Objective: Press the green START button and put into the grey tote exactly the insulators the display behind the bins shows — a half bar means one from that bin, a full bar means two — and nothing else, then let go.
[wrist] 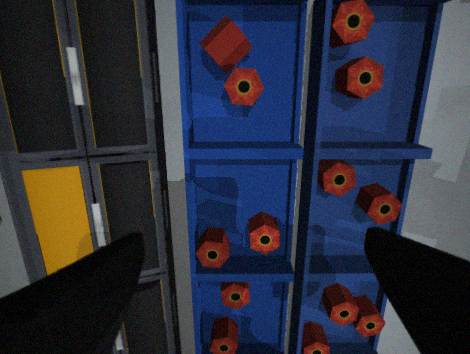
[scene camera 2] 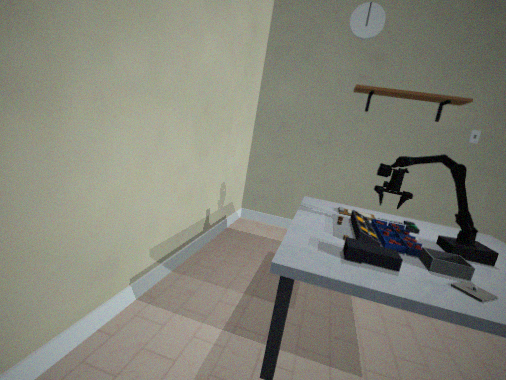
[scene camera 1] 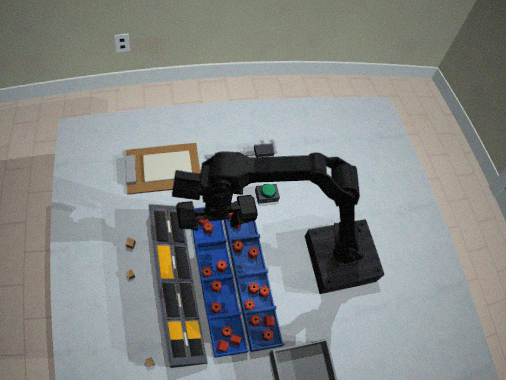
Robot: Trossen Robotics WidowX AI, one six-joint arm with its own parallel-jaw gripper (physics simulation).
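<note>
My gripper (scene camera 1: 217, 221) (scene camera 2: 390, 206) (wrist: 255, 241) is open and empty, high above the far bins. Two columns of four blue bins (scene camera 1: 212, 243) (wrist: 245, 150) hold red hexagonal insulators. Two upright insulators (wrist: 265, 240) (wrist: 212, 255) stand in the display-side column's second bin from the far end. The dark display (scene camera 1: 187, 361) (wrist: 47, 156) shows a full orange bar (scene camera 1: 165, 261) (wrist: 57, 217) in its second row, left cell, and half bars (scene camera 1: 176, 330) (scene camera 1: 193, 329) in both near-end cells. The green START button (scene camera 1: 268, 190) (scene camera 2: 412, 226) is uncovered. The grey tote (scene camera 1: 274, 367) (scene camera 2: 442, 267) is partly cut off in scene camera 1; its visible floor is bare.
A brown board (scene camera 1: 195, 186) with a pale sheet and a dark small box (scene camera 1: 264, 149) lie beyond the bins. Small wooden blocks (scene camera 1: 130, 243) (scene camera 1: 131, 274) (scene camera 1: 150, 361) lie left of the display. A black case (scene camera 2: 372, 254) and flat plate (scene camera 2: 472, 291) are near the table edge.
</note>
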